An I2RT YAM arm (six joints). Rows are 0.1 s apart.
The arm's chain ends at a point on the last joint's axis. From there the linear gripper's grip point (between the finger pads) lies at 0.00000 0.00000 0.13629 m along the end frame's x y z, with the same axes.
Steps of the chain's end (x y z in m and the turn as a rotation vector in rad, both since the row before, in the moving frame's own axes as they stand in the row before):
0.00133, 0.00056, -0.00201, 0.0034, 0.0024, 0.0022
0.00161, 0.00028, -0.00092, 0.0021, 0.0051, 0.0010
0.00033, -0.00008, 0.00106, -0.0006, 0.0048, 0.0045
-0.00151, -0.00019, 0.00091, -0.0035, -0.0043, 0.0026
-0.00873, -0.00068, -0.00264, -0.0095, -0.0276, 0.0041
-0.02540, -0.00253, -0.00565, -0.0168, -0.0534, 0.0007
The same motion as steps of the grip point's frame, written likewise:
0.00166, 0.00010, -0.00201, 0.0034, 0.0024, 0.0022
0.00231, -0.00001, -0.00092, 0.0021, 0.0051, 0.0010
0.00098, 0.00000, 0.00106, -0.0006, 0.0048, 0.0045
-0.00210, 0.00029, 0.00091, -0.0035, -0.0043, 0.0026
-0.01249, 0.00061, -0.00270, -0.0095, -0.0276, 0.0041
-0.03267, -0.00024, -0.00586, -0.0168, -0.0534, 0.0007

